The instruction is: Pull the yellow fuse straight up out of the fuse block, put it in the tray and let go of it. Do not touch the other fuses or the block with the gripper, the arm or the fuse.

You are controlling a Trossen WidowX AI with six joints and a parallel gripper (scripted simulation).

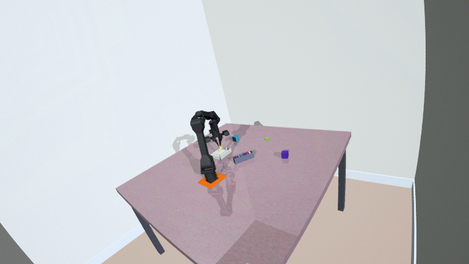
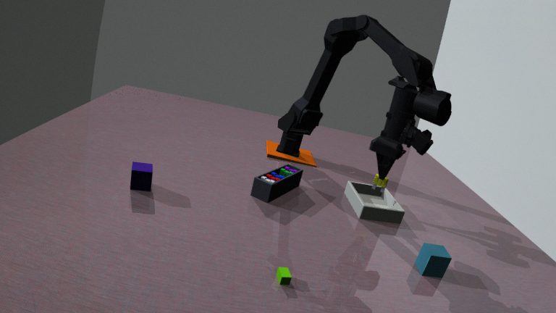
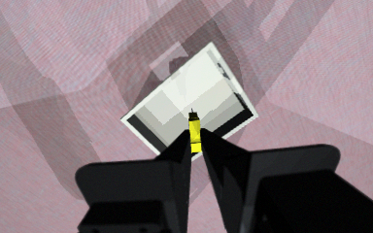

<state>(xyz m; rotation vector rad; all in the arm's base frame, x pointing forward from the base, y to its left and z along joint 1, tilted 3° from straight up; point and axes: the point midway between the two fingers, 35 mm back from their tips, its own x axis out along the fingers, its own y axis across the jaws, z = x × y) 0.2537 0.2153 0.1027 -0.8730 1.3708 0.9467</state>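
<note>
My gripper tip is 10 mm above the yellow fuse. The rest, counted from my gripper tip: tray (70 mm below); purple fuse (200 mm to the right, 50 mm below, 10 mm behind); green fuse (210 mm to the right, 50 mm below).
</note>
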